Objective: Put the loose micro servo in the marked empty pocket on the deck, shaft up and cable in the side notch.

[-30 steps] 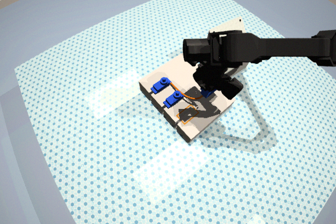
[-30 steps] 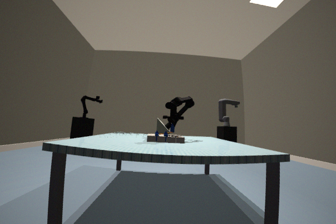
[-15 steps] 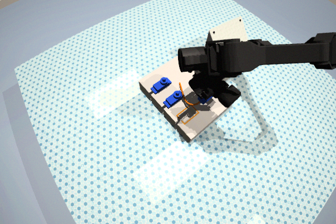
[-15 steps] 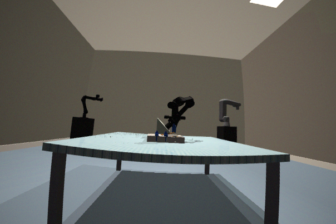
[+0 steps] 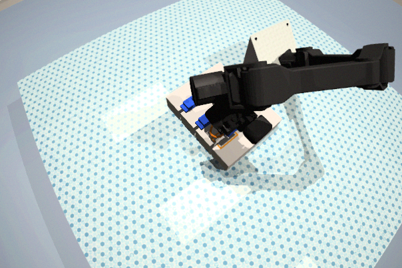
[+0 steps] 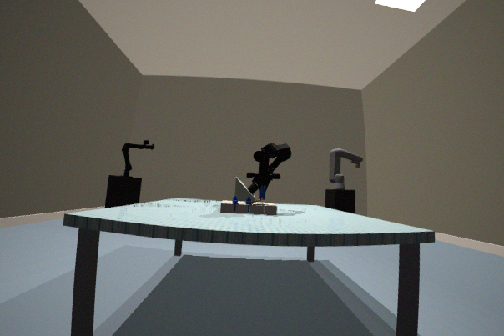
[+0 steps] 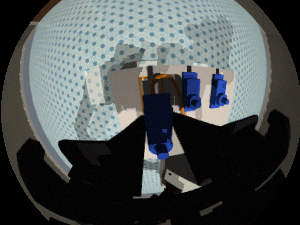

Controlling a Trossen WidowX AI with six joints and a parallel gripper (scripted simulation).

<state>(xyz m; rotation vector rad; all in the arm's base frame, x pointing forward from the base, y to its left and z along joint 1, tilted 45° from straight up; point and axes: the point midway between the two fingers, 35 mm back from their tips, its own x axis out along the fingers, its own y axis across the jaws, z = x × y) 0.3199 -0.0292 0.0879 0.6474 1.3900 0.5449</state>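
Right now my gripper tip is 10 cm past the beige deck, 7 cm to the left of it and 10 cm above it.
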